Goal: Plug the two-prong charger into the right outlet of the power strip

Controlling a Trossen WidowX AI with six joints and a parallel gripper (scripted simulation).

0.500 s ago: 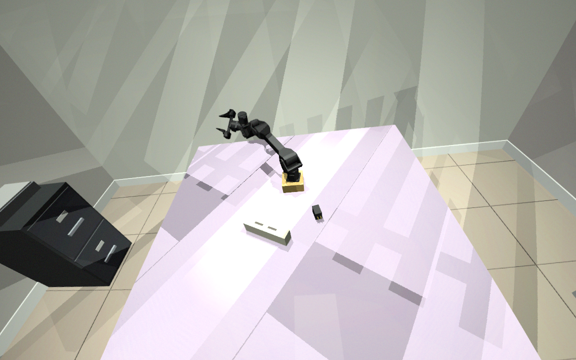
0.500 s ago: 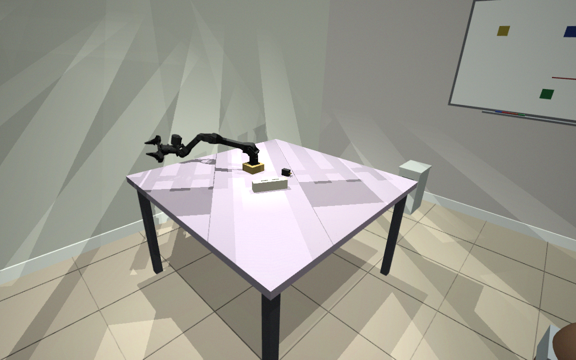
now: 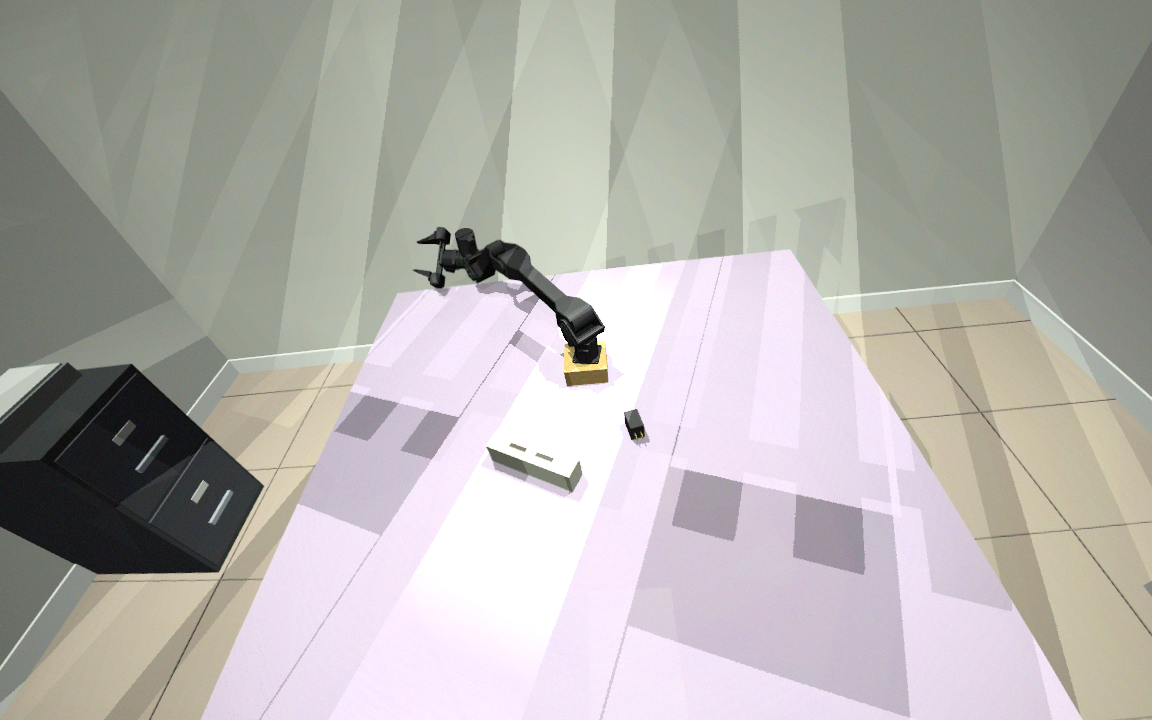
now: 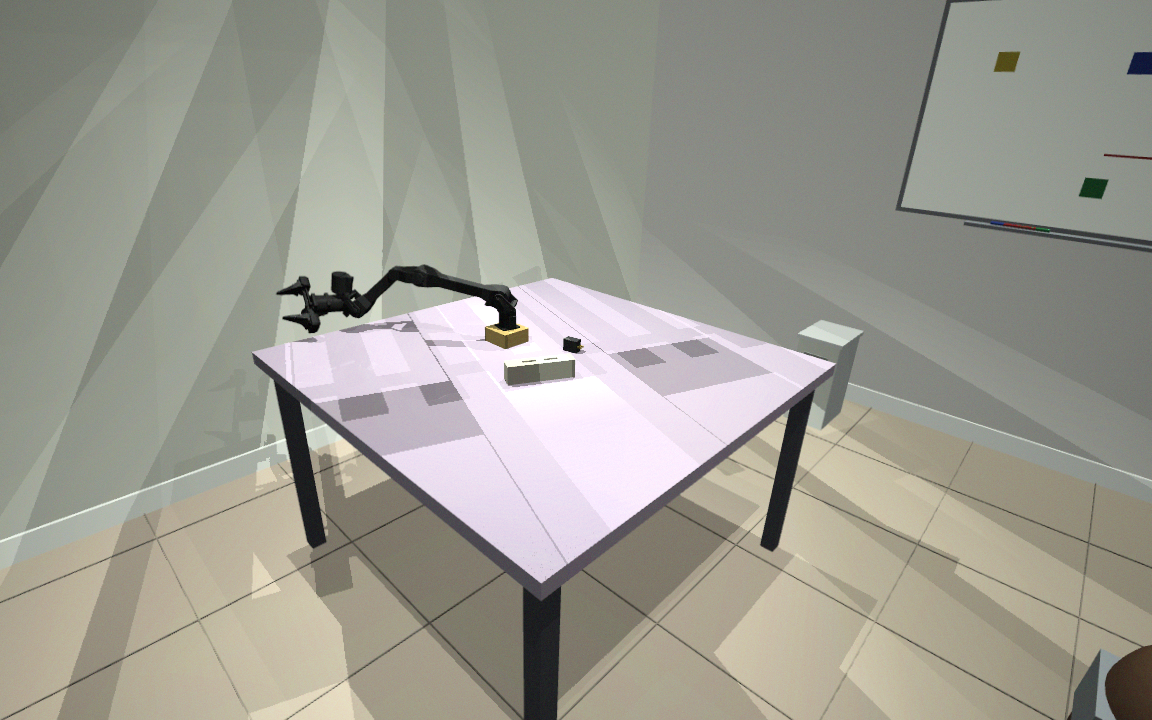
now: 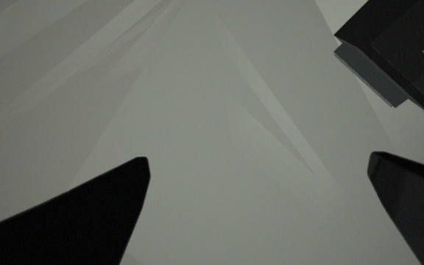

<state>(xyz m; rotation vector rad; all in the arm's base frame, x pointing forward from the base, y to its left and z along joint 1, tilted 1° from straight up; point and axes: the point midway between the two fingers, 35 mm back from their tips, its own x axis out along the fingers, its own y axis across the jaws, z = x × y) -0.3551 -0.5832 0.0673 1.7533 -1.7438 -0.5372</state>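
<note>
Right now the two-prong charger is 55 cm ahead of my gripper tip, 75 cm to the left of it and 10 cm below it.
</note>
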